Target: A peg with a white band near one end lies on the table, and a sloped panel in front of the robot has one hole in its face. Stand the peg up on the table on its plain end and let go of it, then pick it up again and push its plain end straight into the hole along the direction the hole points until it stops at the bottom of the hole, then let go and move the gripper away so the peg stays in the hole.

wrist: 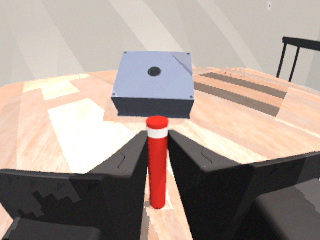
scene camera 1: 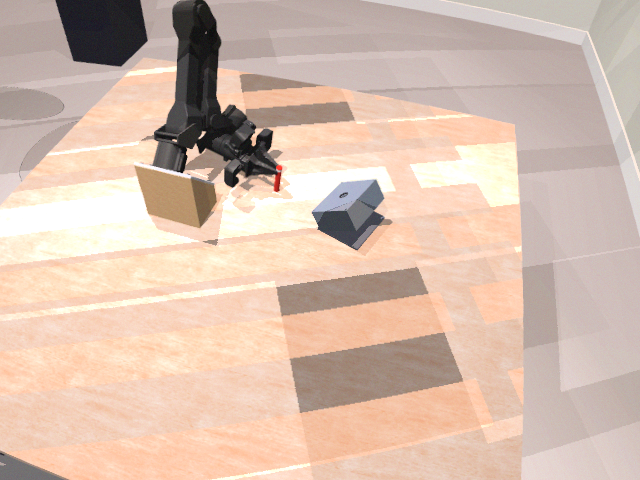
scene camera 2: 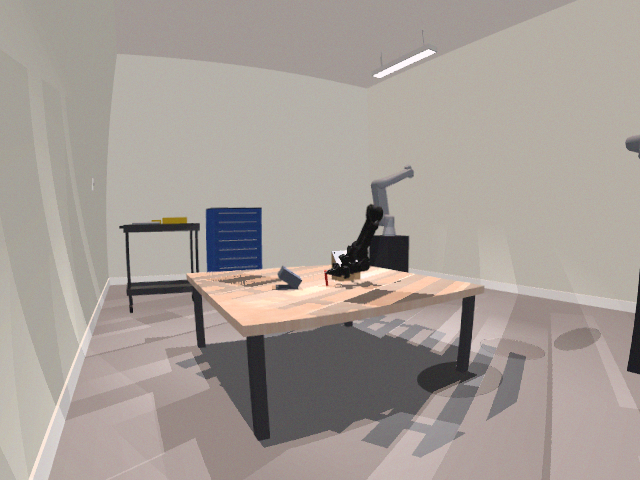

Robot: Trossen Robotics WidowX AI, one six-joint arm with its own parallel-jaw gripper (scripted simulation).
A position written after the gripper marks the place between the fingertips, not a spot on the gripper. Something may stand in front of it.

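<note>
The gripper [scene camera 1: 279, 171] is visible, and it is the same gripper [wrist: 157, 136] again. A grey sloped panel [wrist: 136, 91] is visible too, as is a red peg [wrist: 157, 127].
</note>
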